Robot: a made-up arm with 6 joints.
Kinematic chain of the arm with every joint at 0, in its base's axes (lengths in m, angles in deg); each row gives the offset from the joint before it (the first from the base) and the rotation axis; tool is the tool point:
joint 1: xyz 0 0 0.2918 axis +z
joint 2: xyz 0 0 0 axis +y
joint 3: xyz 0 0 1.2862 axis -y
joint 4: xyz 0 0 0 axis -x
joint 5: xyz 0.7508 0 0 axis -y
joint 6: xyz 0 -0.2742 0 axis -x
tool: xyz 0 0 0
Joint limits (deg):
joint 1: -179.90..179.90
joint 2: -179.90..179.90
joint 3: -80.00..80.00
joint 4: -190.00..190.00
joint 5: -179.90..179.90
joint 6: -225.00..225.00
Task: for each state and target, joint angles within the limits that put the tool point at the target. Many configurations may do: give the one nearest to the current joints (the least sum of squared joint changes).
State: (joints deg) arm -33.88 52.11 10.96 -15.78 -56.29 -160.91
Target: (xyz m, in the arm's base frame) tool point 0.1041 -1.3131 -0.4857
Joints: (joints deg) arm -73.90 91.03 6.99 -15.65 -56.29 -160.91
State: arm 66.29 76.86 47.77 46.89 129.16 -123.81
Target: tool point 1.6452 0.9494 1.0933
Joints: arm 35.40 62.37 62.17 49.20 129.16 -123.81
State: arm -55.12 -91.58 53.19 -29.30 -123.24 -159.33
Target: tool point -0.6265 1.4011 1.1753
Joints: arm -74.25 -83.08 37.29 -35.66 -123.24 -159.33
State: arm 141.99 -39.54 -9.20 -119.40 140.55 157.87
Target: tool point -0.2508 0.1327 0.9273
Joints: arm 134.81 -9.35 -43.05 -107.93 140.55 157.87
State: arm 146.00 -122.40 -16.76 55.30 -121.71 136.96
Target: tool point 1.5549 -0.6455 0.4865
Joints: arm 152.48 -109.86 -0.54 57.86 -121.71 136.96
